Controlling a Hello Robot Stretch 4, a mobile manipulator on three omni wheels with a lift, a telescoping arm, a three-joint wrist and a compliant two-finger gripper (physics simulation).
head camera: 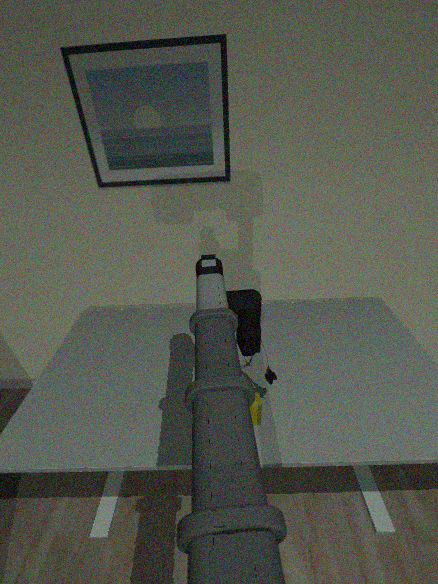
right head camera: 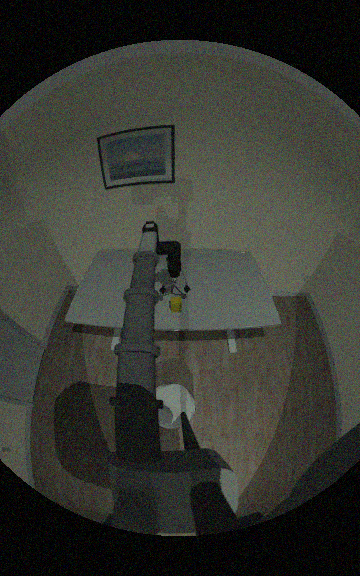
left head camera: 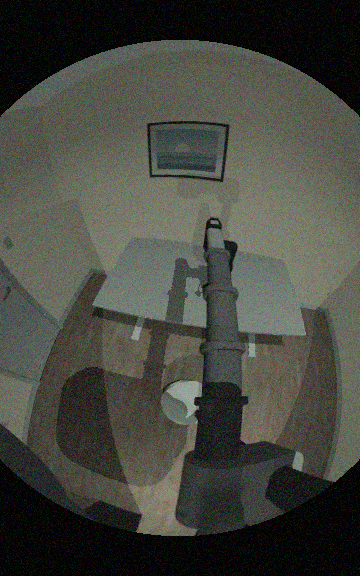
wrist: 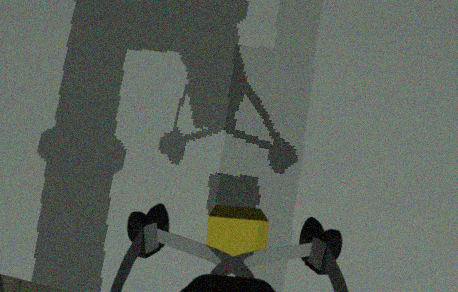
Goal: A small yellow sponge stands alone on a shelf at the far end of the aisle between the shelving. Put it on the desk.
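Seen in the pictures: gripper, fingertip midpoint: (right head camera: pixel 174 291) (wrist: pixel 234 228); robot's base, origin of the base link: (right head camera: pixel 170 404) (left head camera: pixel 184 400).
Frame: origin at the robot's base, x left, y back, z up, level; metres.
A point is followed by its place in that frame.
The yellow sponge (head camera: pixel 256 410) {x -0.107, y -0.585, z 0.769 m} (right head camera: pixel 175 304) {x -0.090, y -0.584, z 0.776 m} (wrist: pixel 235 234) {x -0.090, y -0.613, z 0.793 m} rests on the pale grey desk (head camera: pixel 340 400) {x -0.404, y -0.640, z 0.693 m} (left head camera: pixel 125 290) {x 0.499, y -0.671, z 0.693 m} (right head camera: pixel 230 290) {x -0.487, y -0.729, z 0.693 m} (wrist: pixel 380 150) {x -0.285, y -0.725, z 0.693 m}, towards its front edge. In the wrist view its shadow meets its far side. The left head camera does not show it. My gripper (head camera: pixel 254 378) {x -0.087, y -0.628, z 0.839 m} (right head camera: pixel 175 289) {x -0.087, y -0.628, z 0.839 m} (wrist: pixel 234 228) {x -0.087, y -0.628, z 0.839 m} is open. Its two fingertips stand wide apart, one to each side of the sponge in the wrist view and clear of it, and the gripper is above the desk. The arm hides part of the gripper in the head view.
The long grey arm (head camera: pixel 225 440) {x -0.002, y -0.243, z 1.257 m} (left head camera: pixel 221 315) {x 0.005, y -0.241, z 1.257 m} (right head camera: pixel 140 320) {x -0.010, y -0.236, z 1.257 m} reaches over the desk. A framed picture (head camera: pixel 160 115) {x 0.129, y -1.296, z 1.519 m} (left head camera: pixel 187 150) {x 0.143, y -1.296, z 1.493 m} (right head camera: pixel 137 157) {x 0.135, y -1.296, z 1.493 m} hangs on the wall behind. A white round object (left head camera: pixel 180 402) {x 0.041, y 0.008, z 0.187 m} (right head camera: pixel 180 400) {x -0.089, y -0.041, z 0.187 m} is low down in front of the desk. A grey door (left head camera: pixel 22 320) {x 1.646, y -0.260, z 0.556 m} is at the left.
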